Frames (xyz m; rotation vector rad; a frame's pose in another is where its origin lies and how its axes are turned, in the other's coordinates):
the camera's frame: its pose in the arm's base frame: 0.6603 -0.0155 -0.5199 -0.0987 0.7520 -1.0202
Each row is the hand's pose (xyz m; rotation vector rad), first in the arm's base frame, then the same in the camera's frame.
Working: the arm's base frame: its pose in the camera's frame: -0.4811 -0.6891 -0.0168 0.0987 -0.7520 1.0202

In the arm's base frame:
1: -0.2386 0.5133 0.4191 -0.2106 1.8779 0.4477
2: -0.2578 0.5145 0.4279 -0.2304 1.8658 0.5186
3: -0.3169 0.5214 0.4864 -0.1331 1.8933 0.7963
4: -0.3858 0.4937 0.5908 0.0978 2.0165 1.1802
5: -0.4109 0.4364 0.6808 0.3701 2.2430 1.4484
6: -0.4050 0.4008 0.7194 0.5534 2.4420 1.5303
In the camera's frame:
1: -1.1812 -0.7576 0.0181 -1.1212 0.8928 0.9718
2: -1.1925 -0.7746 0.0127 -1.1624 0.8785 1.0231
3: -1.2462 -0.8382 0.0187 -1.2208 0.9797 1.2601
4: -1.2991 -0.9465 0.0622 -1.2630 1.2786 1.5653
5: -1.3077 -1.0328 0.1292 -1.2607 1.7125 1.7028
6: -1.2976 -1.0635 0.1710 -1.2310 2.0338 1.6694

